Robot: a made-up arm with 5 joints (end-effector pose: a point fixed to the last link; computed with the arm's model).
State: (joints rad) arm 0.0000 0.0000 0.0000 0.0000 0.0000
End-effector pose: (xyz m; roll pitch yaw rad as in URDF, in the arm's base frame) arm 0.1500 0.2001 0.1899 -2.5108 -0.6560 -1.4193
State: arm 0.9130 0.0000 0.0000 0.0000 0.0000
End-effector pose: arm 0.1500 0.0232 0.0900 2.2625 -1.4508 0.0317
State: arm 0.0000 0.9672 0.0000 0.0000 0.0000
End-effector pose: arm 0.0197 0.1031 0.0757 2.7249 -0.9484 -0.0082
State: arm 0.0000 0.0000 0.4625 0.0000 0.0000
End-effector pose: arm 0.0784 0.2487 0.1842 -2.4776 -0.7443 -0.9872
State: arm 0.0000 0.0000 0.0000 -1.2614 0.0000
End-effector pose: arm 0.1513 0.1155 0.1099 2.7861 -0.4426 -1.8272
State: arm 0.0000 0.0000 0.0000 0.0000 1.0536
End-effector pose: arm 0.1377 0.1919 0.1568 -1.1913 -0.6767 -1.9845
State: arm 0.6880 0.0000 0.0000 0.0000 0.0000
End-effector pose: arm 0.1500 0.0742 0.0988 -2.9068 -1.3197 -1.0686
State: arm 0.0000 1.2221 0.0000 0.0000 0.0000
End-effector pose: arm -0.0053 0.0557 0.0672 2.4472 -0.8427 0.3645
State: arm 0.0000 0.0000 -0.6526 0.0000 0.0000
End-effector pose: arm 0.2003 0.0898 0.1845 -2.6215 -0.5650 -1.9960
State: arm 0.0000 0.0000 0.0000 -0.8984 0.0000
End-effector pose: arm 0.1661 0.1368 0.1342 3.0683 -0.4662 -1.6921
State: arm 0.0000 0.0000 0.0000 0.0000 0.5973
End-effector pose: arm 0.1385 0.1965 0.1724 -1.7644 -0.7408 -1.7377
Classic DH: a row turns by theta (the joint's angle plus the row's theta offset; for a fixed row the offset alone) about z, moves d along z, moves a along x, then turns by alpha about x. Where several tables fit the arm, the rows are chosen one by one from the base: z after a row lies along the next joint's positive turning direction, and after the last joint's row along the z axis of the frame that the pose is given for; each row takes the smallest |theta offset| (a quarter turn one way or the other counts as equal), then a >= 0, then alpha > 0; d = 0 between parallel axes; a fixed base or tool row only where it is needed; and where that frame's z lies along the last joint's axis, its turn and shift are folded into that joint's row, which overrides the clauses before.
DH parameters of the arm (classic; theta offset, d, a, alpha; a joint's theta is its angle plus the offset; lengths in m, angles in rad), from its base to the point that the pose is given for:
base (fixed): 1.5708 0.32 0.01 -1.5708
joint 1: 0.4387 -0.0194 0.0224 0.7336
joint 2: -0.7966 0.052 0.0057 0.8256
joint 3: -1.1778 -0.0951 0.0423 0.6274
joint 4: 0.0551 -0.1323 0.1011 0.5141
joint 5: 0.6029 -0.0522 0.0021 1.469
tool (fixed): 1.13 -0.0362 0 0

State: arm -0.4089 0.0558 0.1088 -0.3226 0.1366
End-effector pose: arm 0.1402 0.2399 0.2465 -2.5605 -0.2683 -1.4315
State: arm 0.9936 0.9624 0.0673 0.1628 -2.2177
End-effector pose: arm 0.0464 -0.1592 0.0745 0.0633 -0.7494 0.0079
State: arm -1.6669 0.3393 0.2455 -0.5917 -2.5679
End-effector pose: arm 0.1329 0.2582 0.4709 -0.2304 1.3804 -2.7292
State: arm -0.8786 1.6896 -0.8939 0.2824 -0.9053
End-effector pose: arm 0.1300 0.1681 0.1819 2.8342 -0.7217 -0.8217
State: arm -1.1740 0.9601 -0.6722 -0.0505 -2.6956
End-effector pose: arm 0.1760 0.2194 0.2202 0.8681 0.5932 -1.9347
